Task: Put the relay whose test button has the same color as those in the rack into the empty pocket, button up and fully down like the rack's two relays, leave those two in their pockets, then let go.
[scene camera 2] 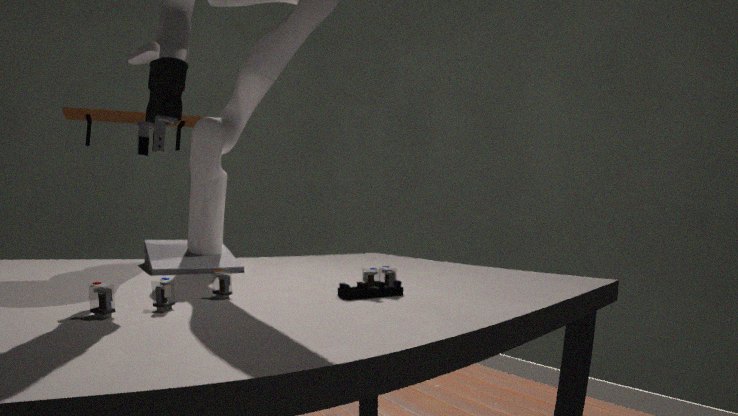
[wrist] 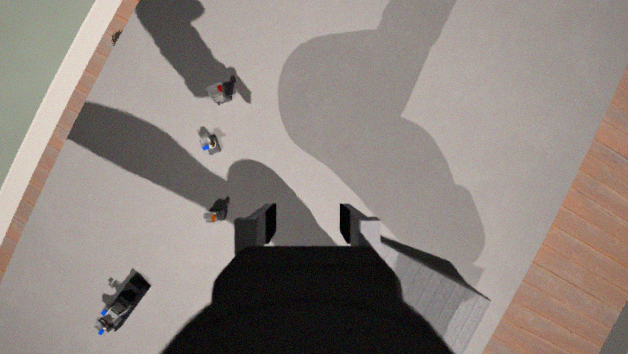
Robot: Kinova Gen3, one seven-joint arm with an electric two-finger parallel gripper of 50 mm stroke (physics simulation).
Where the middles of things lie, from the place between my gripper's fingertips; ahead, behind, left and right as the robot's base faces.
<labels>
The black rack (scene camera 2: 346, 292) lies 370 mm to the left of my hand, 230 mm below it and 170 mm ahead of it.
</labels>
